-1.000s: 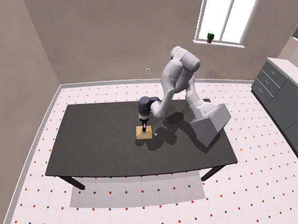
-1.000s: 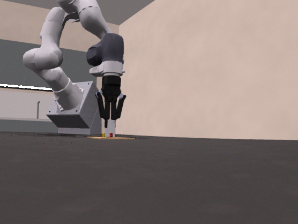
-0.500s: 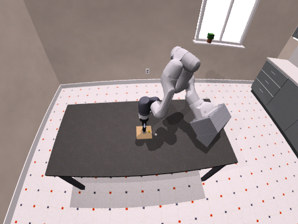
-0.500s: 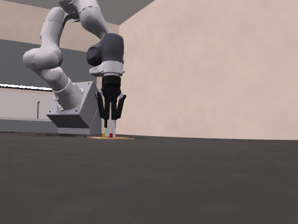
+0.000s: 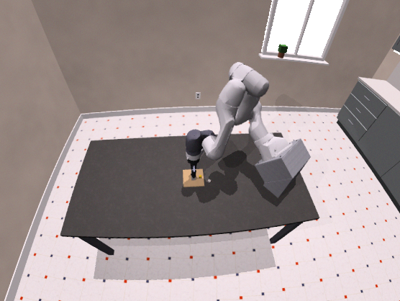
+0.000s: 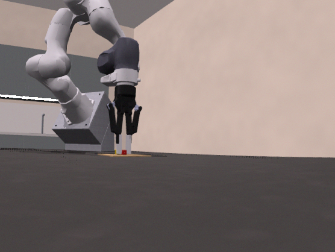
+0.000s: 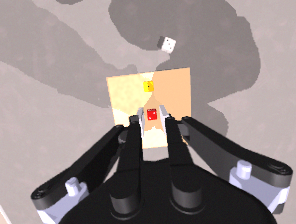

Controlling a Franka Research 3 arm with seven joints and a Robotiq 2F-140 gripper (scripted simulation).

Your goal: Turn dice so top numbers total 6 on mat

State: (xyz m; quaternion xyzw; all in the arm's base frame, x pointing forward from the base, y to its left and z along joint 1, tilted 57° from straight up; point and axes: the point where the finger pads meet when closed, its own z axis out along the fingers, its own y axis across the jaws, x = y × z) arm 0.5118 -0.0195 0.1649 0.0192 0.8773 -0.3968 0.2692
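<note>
Right now my hand is 3 cm above the red die. From my hand the other things lie so: tan mat 4 cm below; yellow die 5 cm behind, 3 cm below, 1 cm to the left; white die 9 cm behind, 7 cm to the left, 3 cm below.
</note>
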